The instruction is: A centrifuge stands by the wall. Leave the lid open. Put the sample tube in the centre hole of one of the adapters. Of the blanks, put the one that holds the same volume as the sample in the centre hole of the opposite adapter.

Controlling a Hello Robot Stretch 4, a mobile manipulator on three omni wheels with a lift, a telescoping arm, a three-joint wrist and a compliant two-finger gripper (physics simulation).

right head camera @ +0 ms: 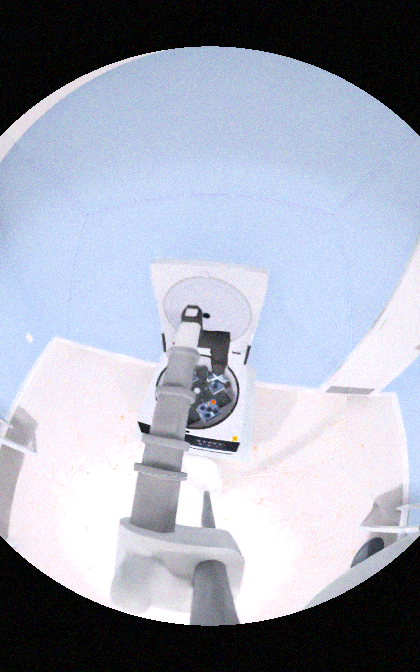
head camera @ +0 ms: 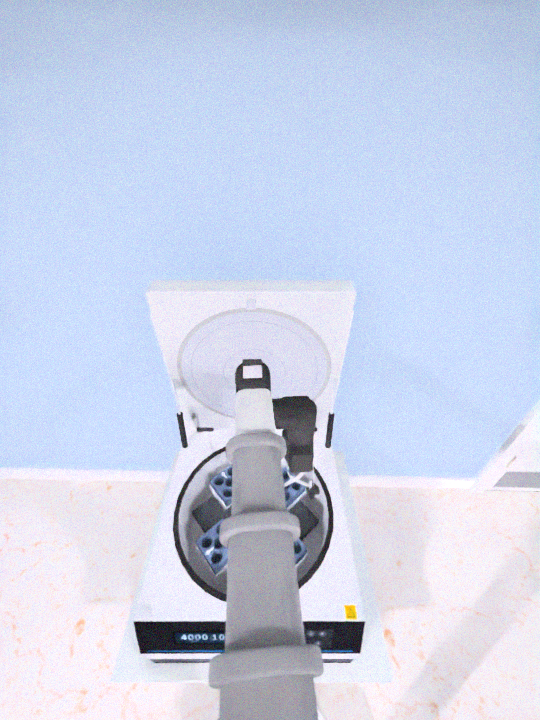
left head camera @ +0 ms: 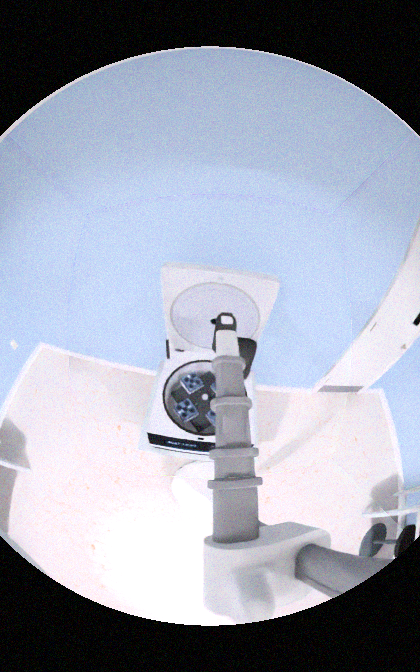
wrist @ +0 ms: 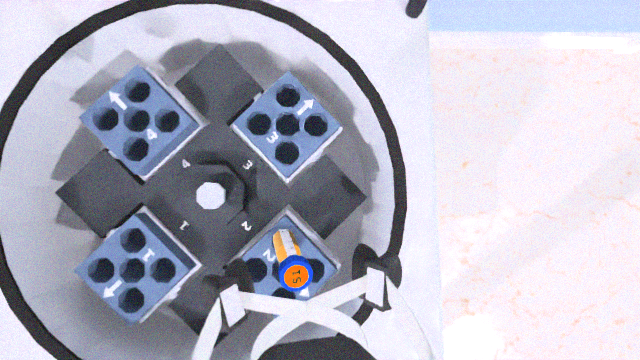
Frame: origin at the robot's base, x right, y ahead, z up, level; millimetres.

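Seen in the pictures: gripper, fingertip midpoint: (head camera: pixel 293 496) (wrist: pixel 302 272).
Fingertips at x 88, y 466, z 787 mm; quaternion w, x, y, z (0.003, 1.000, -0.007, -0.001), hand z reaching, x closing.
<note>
A point is followed by its place in that frame.
The centrifuge (head camera: pixel 168 604) @[x -226, y 312, z 620 mm] (left head camera: pixel 159 420) (right head camera: pixel 243 415) stands by the blue wall, its lid (head camera: pixel 165 302) @[x -212, y 807, z 1159 mm] (left head camera: pixel 172 275) (right head camera: pixel 160 272) open. The wrist view shows adapter 1 (wrist: pixel 117 285) @[x -137, y 434, z 585 mm], adapter 2 (wrist: pixel 330 265) @[x 122, y 423, z 586 mm], adapter 3 (wrist: pixel 272 107) @[x 73, y 629, z 584 mm] and adapter 4 (wrist: pixel 150 155) @[x -81, y 585, z 585 mm]. A tube with a blue-rimmed orange cap (wrist: pixel 296 275) @[x 80, y 437, z 670 mm] (right head camera: pixel 213 402) leans at adapter 2. It seems to be in the inner corner hole, not the centre; its lower end is hidden. My gripper (wrist: pixel 302 272) @[x 88, y 466, z 787 mm] is open above adapter 2, its fingers apart on either side of the cap. No blanks show.
The rotor hub (wrist: pixel 210 195) @[x -14, y 528, z 592 mm] stands between the adapters, inside the bowl's dark rim (wrist: pixel 400 165) @[x 215, y 536, z 624 mm]. The raised lid is behind the arm (head camera: pixel 261 581) @[x 0, y 185, z 1208 mm]. A white structure (head camera: pixel 517 453) @[x 1207, y 825, z 310 mm] stands at the right. White shelves (right head camera: pixel 395 528) show at the far right.
</note>
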